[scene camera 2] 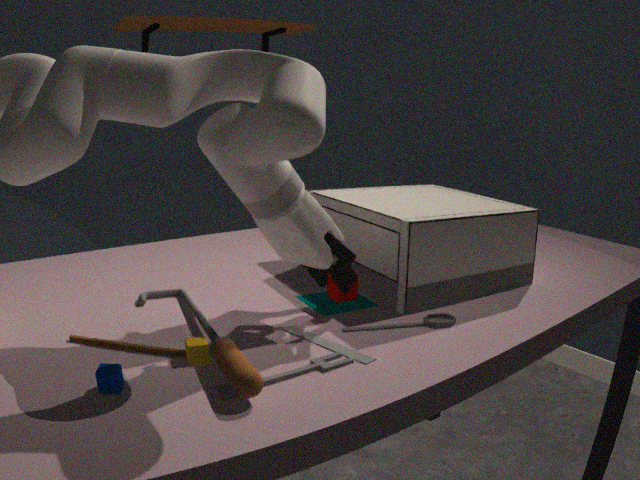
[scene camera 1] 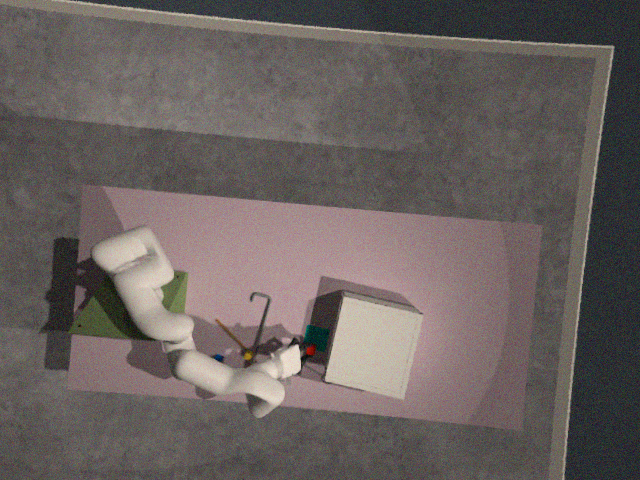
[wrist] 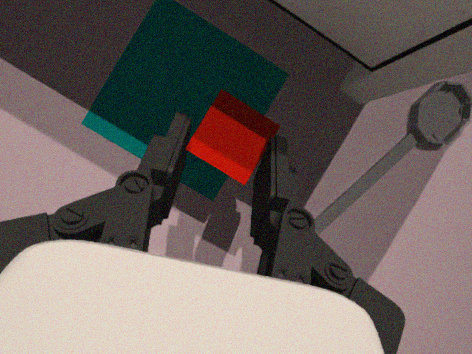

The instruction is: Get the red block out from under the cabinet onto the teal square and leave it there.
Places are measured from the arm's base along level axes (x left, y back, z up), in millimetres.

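Pixels of known places: gripper, between the fingertips: (scene camera 2: 338,282) (scene camera 1: 309,349) (wrist: 225,148).
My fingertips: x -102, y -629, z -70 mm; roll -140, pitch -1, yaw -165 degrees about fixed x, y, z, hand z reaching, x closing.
Observation:
For each thing: its top centre in the pictures, then the offset to it from my fingertips. "spot": a spot on its surface instead.
- red block, centre of its top: (wrist: 233,137) (scene camera 2: 342,276) (scene camera 1: 311,350) dx +0, dy -6, dz +8 mm
- teal square, a spot on its surface: (wrist: 190,65) (scene camera 1: 320,337) spot: dx +41, dy -35, dz -42 mm
- white cabinet, centre of its top: (scene camera 2: 423,198) (scene camera 1: 373,347) dx +85, dy -222, dz +93 mm
- rod with a ring end, centre of its top: (wrist: 385,169) (scene camera 2: 400,321) (scene camera 1: 315,372) dx -98, dy -39, dz -34 mm
- brown stick, centre of its top: (scene camera 2: 124,343) (scene camera 1: 231,335) dx -12, dy +319, dz -35 mm
- yellow block, centre of its top: (scene camera 2: 196,341) (scene camera 1: 247,356) dx -77, dy +237, dz -17 mm
- blue block, centre of its top: (scene camera 2: 108,368) (scene camera 1: 216,360) dx -115, dy +354, dz -17 mm
- flat strip, centre of its top: (scene camera 2: 325,343) dx -97, dy +76, dz -41 mm
The red block (scene camera 1: 310,350) (scene camera 2: 342,289) (wrist: 232,137) is between the fingers of my gripper (scene camera 1: 307,353) (scene camera 2: 333,281) (wrist: 225,148), which is shut on it. The block shows over one corner of the teal square (scene camera 1: 316,335) (scene camera 2: 323,305) (wrist: 190,65) in the wrist view. In scene camera 2 it looks slightly raised, with teal below its lower edge; I cannot tell how high. The block is outside the white cabinet (scene camera 1: 374,346) (scene camera 2: 465,253) (wrist: 380,30), beside its open front. A dark finger covers part of the block in scene camera 2.
A rod with a ring end (scene camera 2: 382,326) (wrist: 367,177) lies by the cabinet's front corner. A wooden-handled hook (scene camera 1: 264,320) (scene camera 2: 235,367), a brown stick (scene camera 2: 129,347), a yellow block (scene camera 1: 248,355) (scene camera 2: 196,351), a blue block (scene camera 1: 218,357) (scene camera 2: 109,378) and a flat strip (scene camera 2: 336,346) lie nearer the arm's base.

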